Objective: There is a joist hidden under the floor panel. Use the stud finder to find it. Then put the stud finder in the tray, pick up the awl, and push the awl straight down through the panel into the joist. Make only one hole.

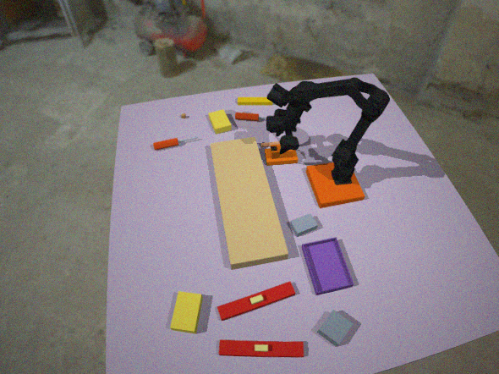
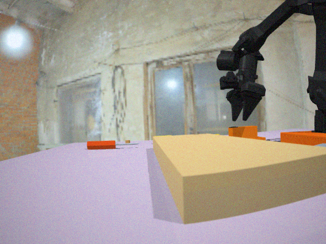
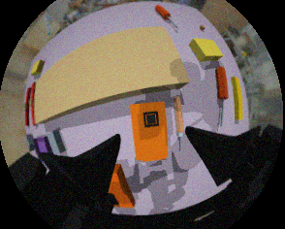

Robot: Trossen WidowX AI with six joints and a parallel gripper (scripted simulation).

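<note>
The orange stud finder is 3 cm below my gripper tip. Also, from my gripper tip: awl: 7 cm to the right, 7 cm below, 2 cm behind; yellow bar: 36 cm to the right, 7 cm below, 4 cm ahead; dark square indicator: 2 cm below, 2 cm ahead.
</note>
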